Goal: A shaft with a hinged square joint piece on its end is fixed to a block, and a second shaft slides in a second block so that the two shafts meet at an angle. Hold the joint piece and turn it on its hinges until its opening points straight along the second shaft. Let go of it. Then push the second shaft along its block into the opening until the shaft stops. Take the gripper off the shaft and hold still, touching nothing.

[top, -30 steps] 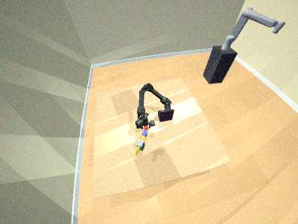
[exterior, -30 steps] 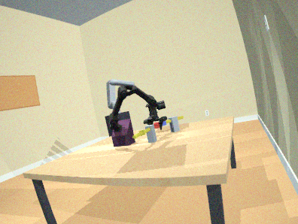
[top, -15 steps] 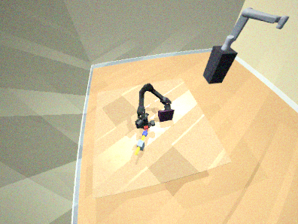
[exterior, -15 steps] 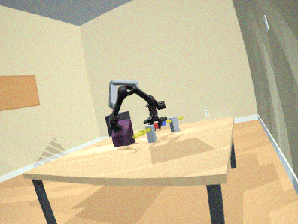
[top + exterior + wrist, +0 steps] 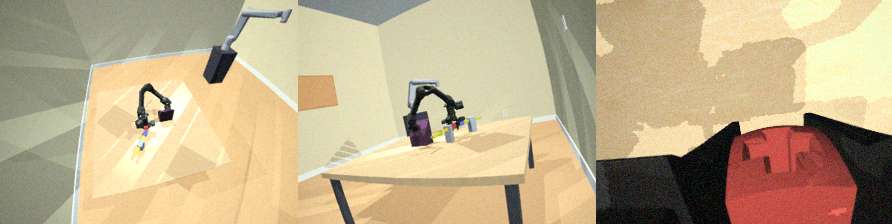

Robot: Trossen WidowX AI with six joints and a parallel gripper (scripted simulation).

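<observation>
Right now my gripper tip is 4 cm below the red joint piece and 1 cm to the right of it.
</observation>
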